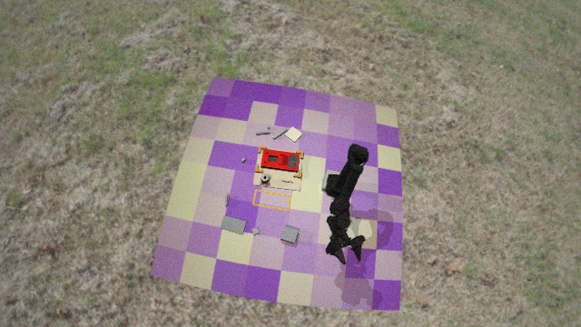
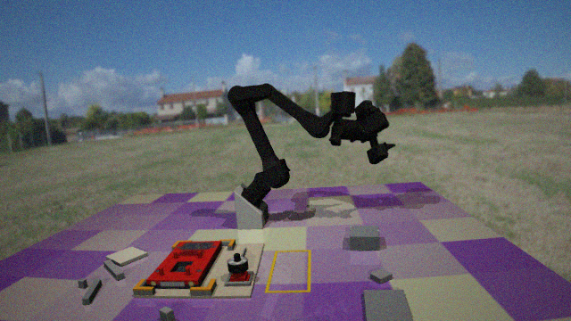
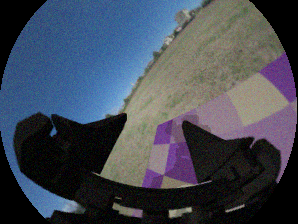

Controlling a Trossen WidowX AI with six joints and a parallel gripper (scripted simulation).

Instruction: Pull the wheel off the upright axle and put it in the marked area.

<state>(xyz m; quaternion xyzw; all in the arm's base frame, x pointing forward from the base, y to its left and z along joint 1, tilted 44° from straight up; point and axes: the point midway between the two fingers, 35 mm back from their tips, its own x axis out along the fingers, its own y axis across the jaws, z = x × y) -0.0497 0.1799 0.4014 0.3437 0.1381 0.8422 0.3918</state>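
The dark wheel lies 410 mm ahead of my gripper tip, 420 mm to the right of it and 210 mm below it. The rest, counted from my gripper tip: tile 270 mm ahead, 730 mm to the right, 240 mm below; then upright axle 410 mm ahead, 420 mm to the right, 210 mm below.
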